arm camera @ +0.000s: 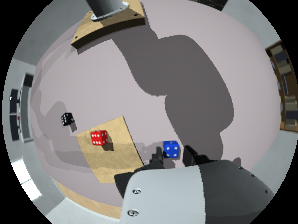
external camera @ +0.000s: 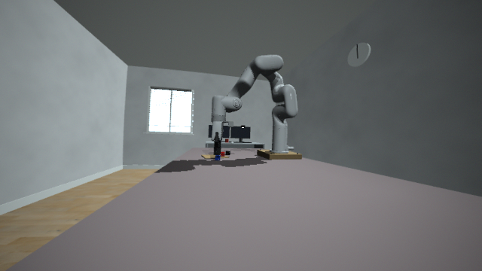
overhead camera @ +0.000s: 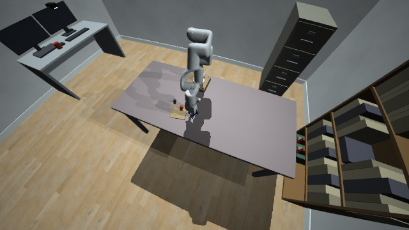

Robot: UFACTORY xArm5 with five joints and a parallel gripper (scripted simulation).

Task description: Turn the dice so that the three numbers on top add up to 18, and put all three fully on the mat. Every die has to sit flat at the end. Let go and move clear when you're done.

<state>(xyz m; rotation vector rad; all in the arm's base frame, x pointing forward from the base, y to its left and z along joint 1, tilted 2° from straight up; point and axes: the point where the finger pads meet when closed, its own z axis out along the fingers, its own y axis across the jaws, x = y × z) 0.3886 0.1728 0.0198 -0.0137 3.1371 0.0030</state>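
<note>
My hand is 4 cm above the blue die. The rest, counted from my hand: tan mat 3 cm ahead, 13 cm to the right, 5 cm below; then black die 5 cm behind, 24 cm to the right, 4 cm below; then red die 2 cm behind, 13 cm to the right, 3 cm below.
</note>
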